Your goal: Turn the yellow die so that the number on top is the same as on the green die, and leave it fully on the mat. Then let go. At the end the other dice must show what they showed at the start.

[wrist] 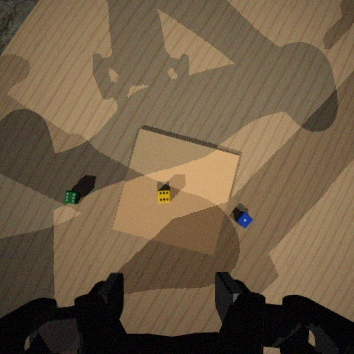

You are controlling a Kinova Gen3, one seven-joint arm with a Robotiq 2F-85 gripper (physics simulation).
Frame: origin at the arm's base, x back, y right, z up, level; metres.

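Seen in the pictures: gripper, between the fingertips: (169, 288).
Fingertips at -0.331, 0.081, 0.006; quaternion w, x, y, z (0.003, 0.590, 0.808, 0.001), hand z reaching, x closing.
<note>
Pixels of each thing's middle, then the offset from my fingertips to it, as dx, dy, dz. Level surfaces: height alone.
- yellow die, middle of its body: (163, 195) -0.045, -0.020, -0.193
- square tan mat, middle of its body: (175, 191) -0.055, -0.006, -0.203
- green die, middle of its body: (72, 196) -0.006, -0.135, -0.197
- blue die, middle of its body: (242, 219) -0.047, +0.091, -0.197
- wooden table, height of its surface: dz -0.206
The yellow die (164, 196) lies flat near the middle of the square tan mat (130, 220), fully inside its edges, with six pips on top. The green die (71, 197) lies on the table to the left of the mat; its top face is small and looks like six pips. The blue die (244, 220) lies just off the mat's right edge, with one pip on top. My gripper (169, 288) is open and empty, at the bottom of the wrist view. It hangs high above the table, apart from all the dice.
The wooden table (280, 185) spreads around the mat, with its edge at the upper left and a grey floor (12, 22) beyond it. Large shadows of the arm and gripper fall across the table and part of the mat.
</note>
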